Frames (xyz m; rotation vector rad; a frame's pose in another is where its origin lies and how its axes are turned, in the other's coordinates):
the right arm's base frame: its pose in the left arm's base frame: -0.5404 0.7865 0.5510 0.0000 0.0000 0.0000
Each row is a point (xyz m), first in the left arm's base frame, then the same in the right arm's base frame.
Working: the left arm's base frame: its pose in the right arm's base frame: 0.5404 -0.7865 -0.5510 0.0000 0.0000 0.0000

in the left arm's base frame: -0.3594 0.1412 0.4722
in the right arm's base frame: 0.1810 -0.6453 -0.0788
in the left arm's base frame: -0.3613 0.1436 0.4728
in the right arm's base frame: 0.1791 -0.6429 -0.0782
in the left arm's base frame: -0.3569 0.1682 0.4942
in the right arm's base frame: 0.1835 -0.6183 -0.0568
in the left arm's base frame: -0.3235 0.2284 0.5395
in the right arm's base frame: 0.2169 -0.5581 -0.0115
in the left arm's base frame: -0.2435 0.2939 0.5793
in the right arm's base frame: 0.2969 -0.4926 0.0283
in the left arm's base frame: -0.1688 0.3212 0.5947
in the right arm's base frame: 0.3716 -0.4653 0.0437
